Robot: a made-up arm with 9 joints.
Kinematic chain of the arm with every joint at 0, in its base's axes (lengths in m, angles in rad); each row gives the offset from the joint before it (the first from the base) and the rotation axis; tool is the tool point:
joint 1: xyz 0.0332 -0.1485 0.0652 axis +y
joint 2: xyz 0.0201 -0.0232 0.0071 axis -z
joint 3: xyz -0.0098 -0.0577 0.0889 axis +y
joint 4: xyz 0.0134 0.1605 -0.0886 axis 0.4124 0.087 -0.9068
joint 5: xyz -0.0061 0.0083 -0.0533 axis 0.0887 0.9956 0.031
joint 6: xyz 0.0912 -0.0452 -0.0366 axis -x
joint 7: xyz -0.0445 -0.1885 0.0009 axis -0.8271 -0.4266 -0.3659
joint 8: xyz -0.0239 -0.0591 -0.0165 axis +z
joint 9: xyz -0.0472 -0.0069 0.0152 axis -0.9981 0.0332 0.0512
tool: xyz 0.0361 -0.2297 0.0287
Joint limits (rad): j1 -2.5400..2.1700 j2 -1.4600..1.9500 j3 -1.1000..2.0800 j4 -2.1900..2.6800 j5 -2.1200..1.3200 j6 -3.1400..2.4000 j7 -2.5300..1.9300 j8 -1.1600..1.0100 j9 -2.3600..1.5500
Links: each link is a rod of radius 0.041 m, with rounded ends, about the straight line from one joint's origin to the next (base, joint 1, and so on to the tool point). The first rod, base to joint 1, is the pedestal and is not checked.
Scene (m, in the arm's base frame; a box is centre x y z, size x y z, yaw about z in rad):
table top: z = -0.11
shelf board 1: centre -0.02 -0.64 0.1 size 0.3 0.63 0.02 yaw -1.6
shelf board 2: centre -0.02 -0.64 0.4 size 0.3 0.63 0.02 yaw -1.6
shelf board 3: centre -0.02 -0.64 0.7 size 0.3 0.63 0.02 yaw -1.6
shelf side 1: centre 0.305 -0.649 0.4 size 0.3 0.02 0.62 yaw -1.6
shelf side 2: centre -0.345 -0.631 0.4 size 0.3 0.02 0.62 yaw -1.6
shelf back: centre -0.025 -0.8 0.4 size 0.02 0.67 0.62 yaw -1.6
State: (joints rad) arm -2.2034 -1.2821 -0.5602 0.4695 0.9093 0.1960 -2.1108 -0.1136 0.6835
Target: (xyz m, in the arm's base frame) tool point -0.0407 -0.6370 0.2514
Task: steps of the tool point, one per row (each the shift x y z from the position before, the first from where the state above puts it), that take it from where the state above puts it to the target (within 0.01 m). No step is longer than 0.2 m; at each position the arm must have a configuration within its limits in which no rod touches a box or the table.
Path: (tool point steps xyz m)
1: -0.0896 -0.1153 -0.0037
2: -0.1279 -0.0775 -0.0390
3: -0.1316 -0.0179 -0.0805
4: 0.0063 -0.0849 0.0436
5: -0.0002 -0.0915 0.0010
6: -0.0138 -0.0848 -0.0446

